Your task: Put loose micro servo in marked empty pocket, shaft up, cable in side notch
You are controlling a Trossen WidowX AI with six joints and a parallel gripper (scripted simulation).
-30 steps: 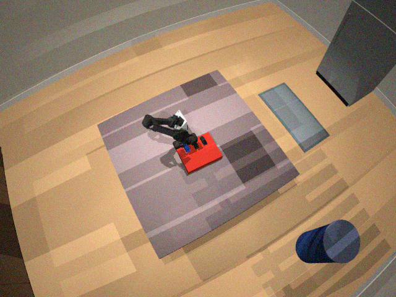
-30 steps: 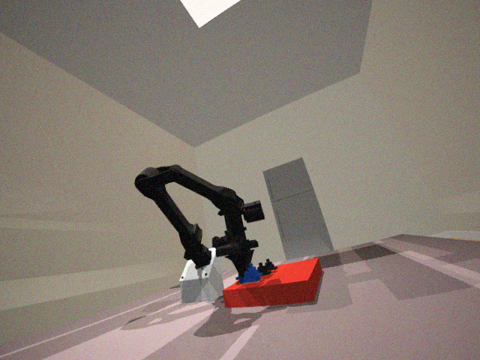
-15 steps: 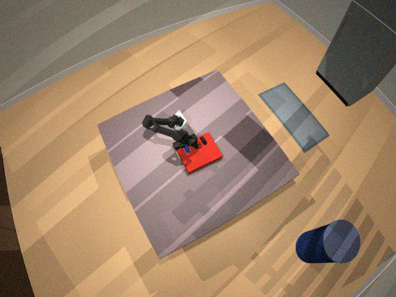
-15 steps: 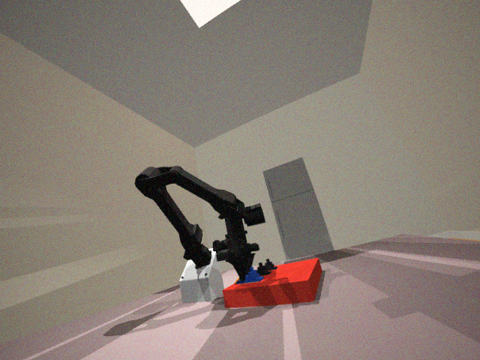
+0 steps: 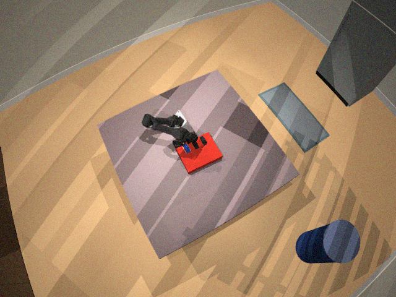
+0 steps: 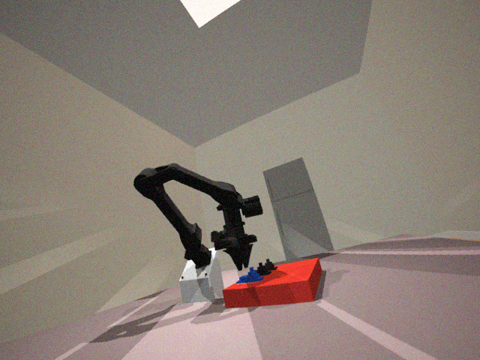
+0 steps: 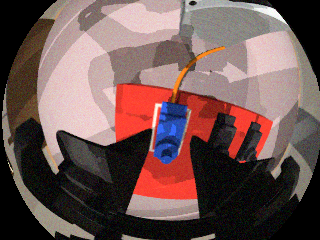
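My gripper tip is now 14 cm short of the deck, 5 cm to the right of it and 6 cm above it.
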